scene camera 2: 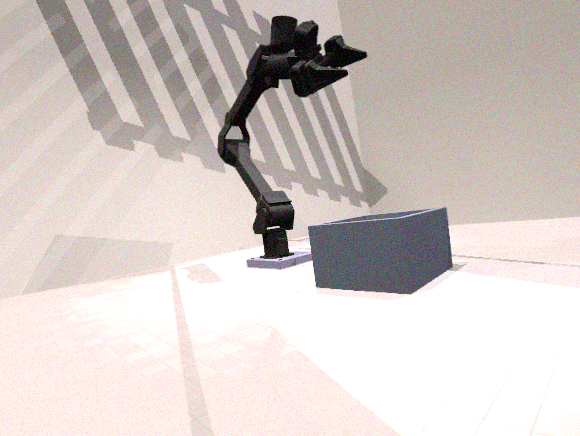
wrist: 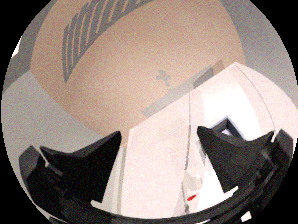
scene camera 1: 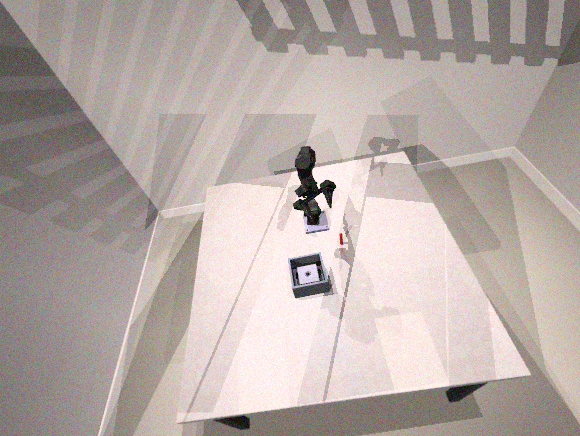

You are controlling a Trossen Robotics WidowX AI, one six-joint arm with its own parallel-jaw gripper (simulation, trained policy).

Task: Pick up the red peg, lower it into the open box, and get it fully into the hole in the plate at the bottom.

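Observation:
Blue-grey box [scene camera 2: 400,252], [scene camera 1: 322,286]. My gripper [scene camera 2: 357,63], [wrist: 159,132], [scene camera 1: 321,214].

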